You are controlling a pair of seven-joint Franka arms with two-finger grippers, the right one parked.
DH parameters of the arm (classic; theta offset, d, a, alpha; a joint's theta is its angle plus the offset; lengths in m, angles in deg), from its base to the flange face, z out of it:
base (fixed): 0 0 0 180
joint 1: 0 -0.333 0 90
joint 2: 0 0 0 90
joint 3: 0 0.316 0.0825 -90
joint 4: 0 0 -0.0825 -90
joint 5: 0 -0.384 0 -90
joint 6: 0 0 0.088 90
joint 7: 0 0.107 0 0
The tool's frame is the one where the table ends.
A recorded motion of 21 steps. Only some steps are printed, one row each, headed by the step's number.
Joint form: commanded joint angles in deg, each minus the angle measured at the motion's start. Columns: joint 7, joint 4, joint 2, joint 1, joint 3, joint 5, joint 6.
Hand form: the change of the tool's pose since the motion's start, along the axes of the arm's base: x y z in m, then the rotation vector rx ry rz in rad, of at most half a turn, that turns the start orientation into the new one. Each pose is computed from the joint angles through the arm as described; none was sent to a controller.
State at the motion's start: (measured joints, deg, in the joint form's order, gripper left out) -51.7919 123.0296 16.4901 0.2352 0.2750 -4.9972 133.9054
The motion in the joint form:
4: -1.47 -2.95 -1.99 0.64 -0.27 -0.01 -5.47
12: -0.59 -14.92 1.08 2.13 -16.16 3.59 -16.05
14: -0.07 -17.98 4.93 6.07 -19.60 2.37 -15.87
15: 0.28 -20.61 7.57 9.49 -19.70 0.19 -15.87
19: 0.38 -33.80 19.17 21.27 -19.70 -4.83 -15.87
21: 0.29 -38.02 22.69 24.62 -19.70 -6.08 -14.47
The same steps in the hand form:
4: 0.0085 -0.0078 0.0328 0.0075 0.0071 0.0153
12: 0.0210 -0.1828 0.0820 -0.1127 0.0472 -0.2439
14: 0.0090 -0.2567 0.0692 -0.1311 0.0611 -0.3847
15: 0.0051 -0.2927 0.0614 -0.1152 0.0576 -0.4682
19: -0.0100 -0.4208 0.0325 -0.1106 0.0261 -0.6884
21: -0.0167 -0.4591 0.0254 -0.1239 -0.0089 -0.7428

